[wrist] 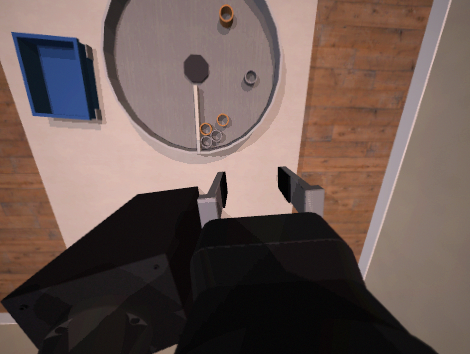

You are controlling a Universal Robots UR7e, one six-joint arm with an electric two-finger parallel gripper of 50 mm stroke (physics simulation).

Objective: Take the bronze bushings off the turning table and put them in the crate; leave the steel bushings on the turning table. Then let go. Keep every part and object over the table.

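Places are measured from the arm's base along level axes (x left, y ahead, z down), in millimetres.
Pixels of known places: gripper, fingertip midpoint: [252,179]; arm's base, link origin: [106,330].
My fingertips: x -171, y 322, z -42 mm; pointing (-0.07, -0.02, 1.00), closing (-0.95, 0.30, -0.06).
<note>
Ahead of a thing's pixels: the offset from my fingertips to its middle. "pt": to the spot under its first point. Level surfaces: height alone.
The round grey turning table @(dy +162, dx +136, dz +333 mm) [150,100] lies at the upper middle of the wrist view. A bronze bushing @(dy +280, dx +81, dz +320 mm) [226,23] stands near its top. A second bronze bushing @(dy +55, dx +47, dz +320 mm) [223,114] and a third bronze bushing @(dy +23, dx +87, dz +320 mm) [205,123] are at the lower part, the third beside the pale bar. A steel bushing @(dy +170, dx -2, dz +320 mm) [245,77] stands apart at the right. Another steel bushing @(dy +12, dx +57, dz +320 mm) [221,135] and a further steel bushing @(dy -9, dx +81, dz +320 mm) [207,147] are close to the third bronze one, near the lower rim. The blue crate @(dy +66, dx +487, dz +360 mm) [62,75] is at the left and looks empty. My gripper [252,179] is open and empty, apart from the turning table in the view.
The pale bar @(pt dy +60, dx +113, dz +300 mm) [197,112] runs from the dark hub @(dy +162, dx +136, dz +328 mm) [196,68] to the lower rim of the turning table. The pale table top @(dz +385 mm) [125,172] has its right edge beside the wooden floor [345,100]. A large black block [115,235] fills the lower left.
</note>
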